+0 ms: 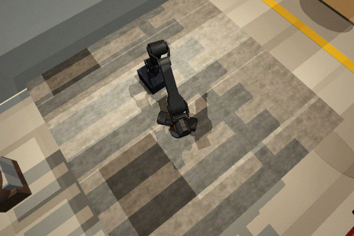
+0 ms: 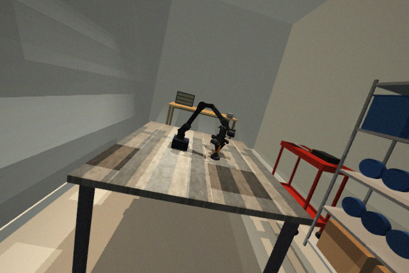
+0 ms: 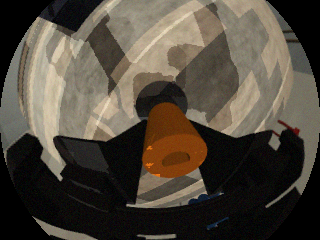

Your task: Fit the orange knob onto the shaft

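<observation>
Right now the orange knob is 20 mm above my gripper tip. Also, from my gripper tip: round pedestal: 40 mm below.
</observation>
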